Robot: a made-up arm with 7 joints.
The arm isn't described. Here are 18 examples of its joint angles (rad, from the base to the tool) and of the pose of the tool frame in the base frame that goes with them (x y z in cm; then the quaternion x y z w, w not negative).
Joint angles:
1: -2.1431 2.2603 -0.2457 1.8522 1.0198 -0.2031 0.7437
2: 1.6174 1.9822 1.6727 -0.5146 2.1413 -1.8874 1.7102
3: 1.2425 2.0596 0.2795 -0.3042 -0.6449 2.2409 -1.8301
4: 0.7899 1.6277 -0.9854 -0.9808 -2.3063 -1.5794 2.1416
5: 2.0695 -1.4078 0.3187 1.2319 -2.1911 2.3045 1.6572
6: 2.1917 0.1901 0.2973 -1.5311 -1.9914 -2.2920 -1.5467
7: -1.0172 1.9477 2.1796 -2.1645 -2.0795 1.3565 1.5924
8: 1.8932 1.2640 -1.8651 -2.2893 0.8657 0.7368 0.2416
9: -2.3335 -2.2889 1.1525 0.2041 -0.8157 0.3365 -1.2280
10: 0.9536 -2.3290 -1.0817 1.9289 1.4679 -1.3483 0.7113
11: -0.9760 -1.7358 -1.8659 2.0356 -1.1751 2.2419 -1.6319
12: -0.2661 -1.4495 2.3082 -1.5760 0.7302 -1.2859 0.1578
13: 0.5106 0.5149 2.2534 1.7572 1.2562 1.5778 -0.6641
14: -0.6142 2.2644 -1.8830 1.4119 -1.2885 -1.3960 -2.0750
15: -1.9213 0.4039 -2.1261 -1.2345 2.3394 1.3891 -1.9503
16: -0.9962 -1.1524 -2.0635 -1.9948 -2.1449 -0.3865 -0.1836
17: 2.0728 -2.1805 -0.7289 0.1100 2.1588 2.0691 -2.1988
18: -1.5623 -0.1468 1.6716 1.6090 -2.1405 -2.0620 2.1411
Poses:
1: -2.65 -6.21 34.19 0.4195 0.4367 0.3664 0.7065
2: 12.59 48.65 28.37 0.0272 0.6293 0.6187 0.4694
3: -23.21 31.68 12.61 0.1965 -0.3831 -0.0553 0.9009
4: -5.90 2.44 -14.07 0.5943 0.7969 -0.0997 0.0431
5: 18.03 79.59 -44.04 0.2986 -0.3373 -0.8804 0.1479
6: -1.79 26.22 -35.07 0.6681 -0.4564 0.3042 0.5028
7: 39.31 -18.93 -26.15 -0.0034 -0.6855 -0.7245 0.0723
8: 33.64 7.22 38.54 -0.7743 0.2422 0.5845 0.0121
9: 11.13 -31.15 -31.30 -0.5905 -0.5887 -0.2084 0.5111
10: -51.59 58.54 57.85 0.2971 -0.7085 -0.5895 0.2495
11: -31.80 -88.26 12.49 -0.7788 -0.1197 0.2272 0.5723
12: -6.19 -43.07 33.65 0.9623 -0.2385 0.0711 0.1101
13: 10.43 13.38 51.18 0.7869 0.4518 0.4202 0.0101
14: -35.95 -37.70 -15.50 0.8674 -0.2738 -0.4146 0.0282
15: 53.49 -15.01 3.08 -0.2005 -0.4625 0.6347 0.5858
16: 0.53 -90.54 84.48 0.5357 0.1919 -0.7506 0.3359
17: -4.60 67.55 -23.54 0.3082 -0.1833 0.8154 0.4544
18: -8.13 -54.29 32.49 -0.0898 -0.8181 0.2175 0.5248
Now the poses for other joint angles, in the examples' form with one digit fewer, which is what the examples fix.
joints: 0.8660 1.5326 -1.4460 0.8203 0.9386 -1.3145 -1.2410
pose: 28.6 -43.0 16.1 -0.151 0.906 -0.384 0.095
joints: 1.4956 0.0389 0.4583 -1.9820 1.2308 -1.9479 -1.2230
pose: 5.4 41.8 -6.7 -0.616 -0.727 -0.051 0.300
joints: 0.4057 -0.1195 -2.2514 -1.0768 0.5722 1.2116 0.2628
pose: 49.6 6.5 74.4 -0.785 0.106 0.607 0.068
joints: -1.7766 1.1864 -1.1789 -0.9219 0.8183 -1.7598 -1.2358
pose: 34.5 30.1 21.5 -0.334 -0.207 -0.797 0.459
